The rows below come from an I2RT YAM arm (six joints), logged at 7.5 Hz.
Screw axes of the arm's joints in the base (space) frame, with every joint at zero. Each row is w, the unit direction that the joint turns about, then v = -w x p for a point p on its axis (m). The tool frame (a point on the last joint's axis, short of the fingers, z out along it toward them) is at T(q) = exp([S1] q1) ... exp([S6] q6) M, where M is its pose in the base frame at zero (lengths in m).
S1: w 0 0 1 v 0 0 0
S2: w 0 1 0 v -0.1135 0 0.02
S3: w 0 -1 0 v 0.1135 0 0.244
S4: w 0 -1 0 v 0.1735 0 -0.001
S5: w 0 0 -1 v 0 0.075 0
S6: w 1 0 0 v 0 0.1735 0
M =
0 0 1 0.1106
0 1 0 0
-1 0 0 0.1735
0 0 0 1
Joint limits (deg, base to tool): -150..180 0..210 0..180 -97..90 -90..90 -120..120
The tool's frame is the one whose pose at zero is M.
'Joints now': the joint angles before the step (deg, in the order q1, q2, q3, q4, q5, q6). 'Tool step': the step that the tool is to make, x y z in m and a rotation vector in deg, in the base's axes. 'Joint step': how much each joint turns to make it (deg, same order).
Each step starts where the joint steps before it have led.
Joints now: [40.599 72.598 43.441 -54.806 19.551 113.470]
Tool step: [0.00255 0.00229 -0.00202 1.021 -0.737 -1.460]
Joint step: [0.001 0.677 -0.044 1.420 -0.131 1.575]
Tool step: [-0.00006 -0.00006 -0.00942 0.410 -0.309 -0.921]
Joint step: [-0.002 0.634 -1.814 2.622 0.000 0.982]
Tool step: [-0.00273 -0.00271 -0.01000 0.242 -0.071 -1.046]
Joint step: [-0.086 0.001 -2.405 2.276 -0.022 1.028]
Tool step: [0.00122 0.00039 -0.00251 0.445 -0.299 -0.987]
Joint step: [-0.152 0.457 -0.305 0.981 -0.044 0.897]
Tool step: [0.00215 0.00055 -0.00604 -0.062 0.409 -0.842]
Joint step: [-0.307 1.399 -0.459 1.311 -0.153 0.590]
